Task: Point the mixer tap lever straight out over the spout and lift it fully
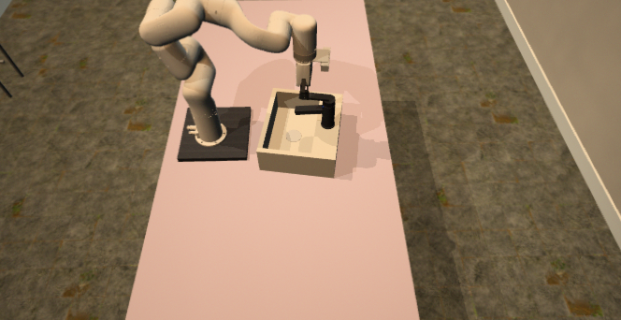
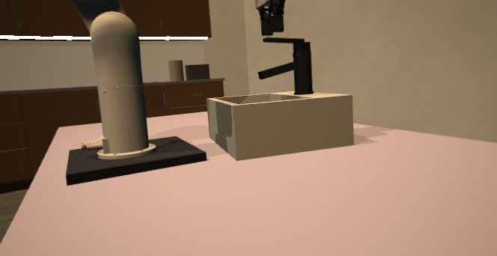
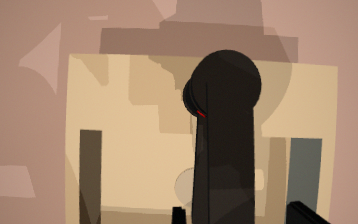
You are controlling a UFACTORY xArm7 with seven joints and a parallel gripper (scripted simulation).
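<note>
Now: the lever 30 mm ahead of my hand and 30 mm below it. The rest, counted from my hand: beige sink basin 30 mm behind, 10 mm to the left, 270 mm below; then black mixer tap 60 mm ahead, 80 mm below.
</note>
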